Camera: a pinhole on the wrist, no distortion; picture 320 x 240 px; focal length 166.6 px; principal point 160.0 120.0 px. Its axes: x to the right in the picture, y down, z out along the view. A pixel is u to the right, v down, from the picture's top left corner.
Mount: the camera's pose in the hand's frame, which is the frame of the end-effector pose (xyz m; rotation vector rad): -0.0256 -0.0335 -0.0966 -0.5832 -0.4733 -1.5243
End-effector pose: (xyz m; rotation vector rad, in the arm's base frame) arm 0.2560 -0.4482 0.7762 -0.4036 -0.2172 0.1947
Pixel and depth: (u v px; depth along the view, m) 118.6 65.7 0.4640
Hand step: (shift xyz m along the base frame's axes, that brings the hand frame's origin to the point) -0.2384 0.3579 0.0135
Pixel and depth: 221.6 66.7 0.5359
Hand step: -0.2851 0.2675 0.3192
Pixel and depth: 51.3 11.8 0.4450
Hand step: -0.3624 0.4011 -0.1675
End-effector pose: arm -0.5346 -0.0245 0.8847 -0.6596 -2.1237 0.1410
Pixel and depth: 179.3 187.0 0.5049
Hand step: -0.2608 0.3449 -0.1153
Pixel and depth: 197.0 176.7 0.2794
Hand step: -0.1275 0.1413 -0.0577
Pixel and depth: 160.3 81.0 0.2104
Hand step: 0.0128 0.0640 -0.1188
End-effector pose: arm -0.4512 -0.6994 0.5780 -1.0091 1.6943 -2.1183
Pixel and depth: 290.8 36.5 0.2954
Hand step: 0.3013 -0.1224 -0.0065
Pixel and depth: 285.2 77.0 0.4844
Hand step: 0.4188 -0.3211 0.0139
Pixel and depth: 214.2 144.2 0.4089
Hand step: 0.1231 -0.2994 -0.0579
